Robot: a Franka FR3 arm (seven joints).
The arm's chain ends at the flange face. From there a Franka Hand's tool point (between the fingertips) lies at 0.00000 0.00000 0.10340 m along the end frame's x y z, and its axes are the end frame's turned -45 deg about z.
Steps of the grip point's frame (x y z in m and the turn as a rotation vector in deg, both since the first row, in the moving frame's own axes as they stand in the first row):
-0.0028, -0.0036, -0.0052, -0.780, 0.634, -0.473
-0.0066, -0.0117, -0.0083, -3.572, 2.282, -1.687
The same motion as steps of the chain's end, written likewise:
-0.0063, -0.0007, -0.0052, -0.103, 1.000, -0.473
-0.0204, -0.0051, -0.0080, -0.912, 4.139, -1.687

